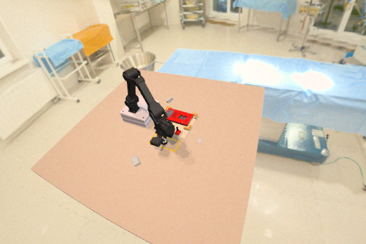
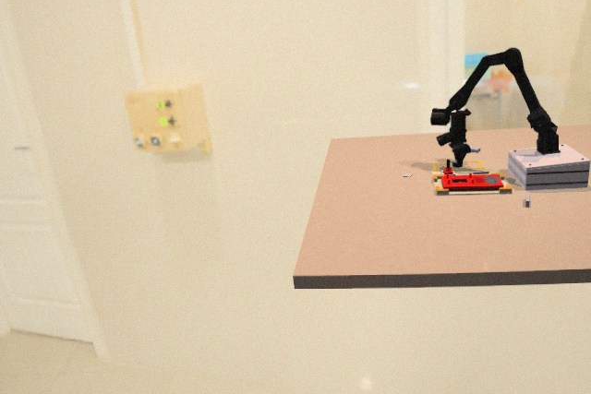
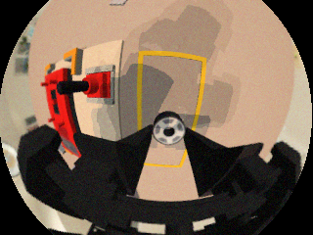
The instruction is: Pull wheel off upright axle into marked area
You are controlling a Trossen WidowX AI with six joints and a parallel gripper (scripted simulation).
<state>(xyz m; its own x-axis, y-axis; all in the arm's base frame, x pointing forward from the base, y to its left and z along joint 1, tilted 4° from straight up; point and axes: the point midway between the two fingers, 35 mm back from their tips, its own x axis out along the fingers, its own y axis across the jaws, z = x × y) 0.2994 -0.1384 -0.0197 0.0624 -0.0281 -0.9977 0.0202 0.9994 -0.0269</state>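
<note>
The grey wheel is right at my gripper tip.
</note>
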